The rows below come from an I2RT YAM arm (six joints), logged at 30 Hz.
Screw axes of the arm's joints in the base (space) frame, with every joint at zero. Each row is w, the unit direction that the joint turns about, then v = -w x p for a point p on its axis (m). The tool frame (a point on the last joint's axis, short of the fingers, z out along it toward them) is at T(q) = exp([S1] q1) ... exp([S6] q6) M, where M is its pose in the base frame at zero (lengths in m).
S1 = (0, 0, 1, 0, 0, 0)
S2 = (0, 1, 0, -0.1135, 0, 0.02)
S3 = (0, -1, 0, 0.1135, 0, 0.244)
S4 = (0, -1, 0, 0.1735, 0, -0.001)
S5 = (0, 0, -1, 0, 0.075, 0)
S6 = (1, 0, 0, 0, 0.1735, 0)
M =
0 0 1 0.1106
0 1 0 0
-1 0 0 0.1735
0 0 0 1
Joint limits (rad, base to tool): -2.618..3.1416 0..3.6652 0..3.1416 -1.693..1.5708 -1.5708..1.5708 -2.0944..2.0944
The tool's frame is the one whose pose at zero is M.
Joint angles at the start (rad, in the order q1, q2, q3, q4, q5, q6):
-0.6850 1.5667 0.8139 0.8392 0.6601 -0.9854
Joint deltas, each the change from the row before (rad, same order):
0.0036 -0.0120 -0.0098 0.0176 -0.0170 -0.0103
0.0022 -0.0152 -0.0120 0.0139 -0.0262 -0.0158
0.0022 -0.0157 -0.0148 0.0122 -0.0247 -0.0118
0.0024 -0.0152 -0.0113 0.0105 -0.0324 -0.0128
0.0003 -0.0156 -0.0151 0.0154 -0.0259 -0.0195
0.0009 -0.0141 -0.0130 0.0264 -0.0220 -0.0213
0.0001 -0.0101 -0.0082 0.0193 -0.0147 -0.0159
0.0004 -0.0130 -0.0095 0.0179 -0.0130 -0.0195
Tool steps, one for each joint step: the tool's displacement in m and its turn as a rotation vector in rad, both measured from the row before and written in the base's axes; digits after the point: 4 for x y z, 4 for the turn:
-0.0010 0.0030 0.0025 -0.0161 -0.0043 0.0197
-0.0016 0.0032 0.0024 -0.0171 0.0038 0.0268
-0.0019 0.0034 0.0014 -0.0140 0.0031 0.0254
-0.0013 0.0033 0.0022 -0.0166 0.0038 0.0329
-0.0024 0.0031 0.0015 -0.0196 0.0083 0.0232
-0.0023 0.0031 0.0028 -0.0278 0.0006 0.0192
-0.0017 0.0020 0.0024 -0.0214 -0.0002 0.0117
-0.0022 0.0025 0.0027 -0.0230 0.0027 0.0092

